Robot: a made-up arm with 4 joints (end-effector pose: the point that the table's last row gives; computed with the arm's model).
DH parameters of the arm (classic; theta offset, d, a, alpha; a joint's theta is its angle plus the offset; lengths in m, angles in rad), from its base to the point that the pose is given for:
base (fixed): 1.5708 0.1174 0 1.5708
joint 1: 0 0.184 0.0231 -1.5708
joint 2: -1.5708 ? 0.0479 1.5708
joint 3: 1.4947 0 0.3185 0
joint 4: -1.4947 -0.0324 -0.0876 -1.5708
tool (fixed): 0 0.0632 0 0
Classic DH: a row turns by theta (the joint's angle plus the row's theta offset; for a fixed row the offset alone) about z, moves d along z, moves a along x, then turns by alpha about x.
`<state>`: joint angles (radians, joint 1 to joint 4).
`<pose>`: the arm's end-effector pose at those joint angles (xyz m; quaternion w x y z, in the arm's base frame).
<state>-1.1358 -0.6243 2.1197 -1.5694</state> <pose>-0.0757 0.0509 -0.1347 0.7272 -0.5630 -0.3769 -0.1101</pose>
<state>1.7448 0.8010 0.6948 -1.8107</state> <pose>0.0782 -0.4293 0.0019 0.6604 0.4656 0.0602 0.5861</pose>
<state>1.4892 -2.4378 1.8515 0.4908</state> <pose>0.3942 0.1073 0.2682 0.6846 -0.5450 0.0140 -0.4838</pose>
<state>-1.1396 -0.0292 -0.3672 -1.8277</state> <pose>0.4718 0.3820 0.2413 0.3908 -0.2350 0.7458 -0.4857</pose>
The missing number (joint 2, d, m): 0.0769
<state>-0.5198 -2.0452 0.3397 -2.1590</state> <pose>0.1910 0.1958 0.5282 0.4824 0.5688 0.2629 -0.6122</pose>
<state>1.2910 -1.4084 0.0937 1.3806</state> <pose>0.2113 -0.2863 0.2590 0.7125 -0.0082 -0.1208 -0.6911</pose>
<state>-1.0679 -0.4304 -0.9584 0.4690</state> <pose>0.4466 0.2651 0.3338 0.8422 -0.4379 0.0983 -0.2988</pose>
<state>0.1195 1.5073 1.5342 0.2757</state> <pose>0.1320 -0.2829 0.0962 0.4175 0.5641 -0.5977 0.3877</pose>
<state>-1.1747 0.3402 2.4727 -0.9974</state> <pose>-0.0524 -0.2301 0.0496 0.6702 -0.3094 -0.4823 0.4716</pose>
